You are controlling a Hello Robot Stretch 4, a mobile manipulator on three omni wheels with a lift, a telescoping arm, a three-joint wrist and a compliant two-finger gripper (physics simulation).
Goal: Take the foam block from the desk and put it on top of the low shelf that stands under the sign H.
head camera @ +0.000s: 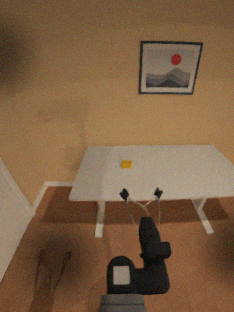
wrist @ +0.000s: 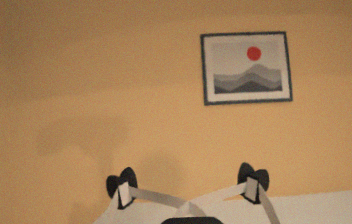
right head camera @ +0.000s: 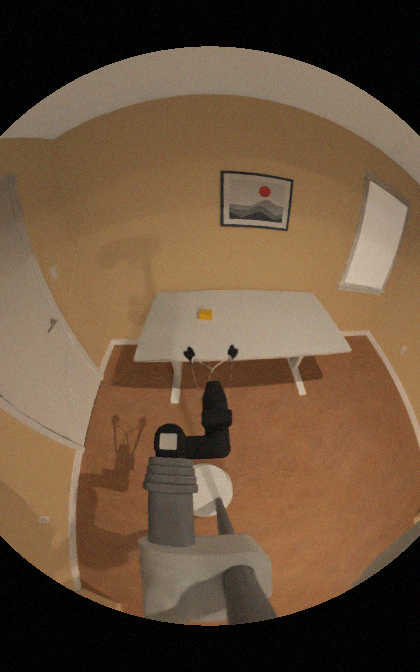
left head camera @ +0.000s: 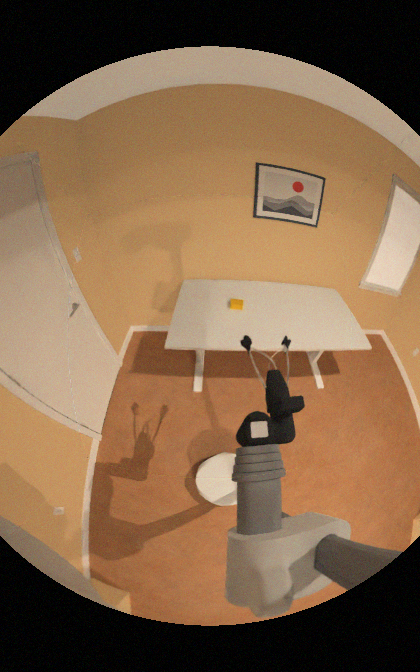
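Seen in the pictures: gripper, fingertip midpoint: (head camera: 140, 189) (wrist: 187, 178) (left head camera: 264, 336); robot's base, link origin: (left head camera: 224, 477).
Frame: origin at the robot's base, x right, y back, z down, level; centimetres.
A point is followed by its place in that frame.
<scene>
The foam block (head camera: 127, 164) @(y -109.3, x 7.9, z -73.2 cm) (left head camera: 236, 304) @(y -108.9, x 7.2, z -73.1 cm) (right head camera: 205, 314) is small and orange-yellow. It lies on the left part of the white desk (head camera: 185, 170) @(y -102.7, x 60.9, z -69.2 cm) (left head camera: 310, 320) @(y -98.1, x 62.7, z -69.2 cm) (right head camera: 290, 325), towards the wall. My gripper (head camera: 141, 193) @(y -47.8, x 8.5, z -109.0 cm) (left head camera: 266, 343) @(y -47.8, x 8.5, z -109.0 cm) (right head camera: 211, 353) (wrist: 187, 178) @(y -47.8, x 8.5, z -109.0 cm) is open, its fingertips apart with nothing between them. In the head views the fingertips show over the desk's front edge, nearer to me than the block and a little to its right. The block does not show in the wrist view, where a strip of the desk (wrist: 320, 205) @(y -130.2, x 77.4, z -69.2 cm) shows at the bottom. The low shelf and the sign H do not show.
A framed picture (head camera: 170, 68) @(y -152.0, x 49.7, z -148.9 cm) (left head camera: 289, 195) @(y -151.9, x 48.1, z -147.5 cm) (right head camera: 256, 201) (wrist: 247, 68) @(y -151.9, x 49.0, z -147.0 cm) hangs on the wall behind the desk. A white door (left head camera: 45, 300) @(y -75.6, x -112.1, z -110.8 cm) (right head camera: 35, 320) stands at the left, a window (left head camera: 395, 240) @(y -152.1, x 183.2, z -141.4 cm) (right head camera: 377, 237) at the right. The desk has white legs (head camera: 100, 220) (left head camera: 199, 370) (right head camera: 176, 382).
</scene>
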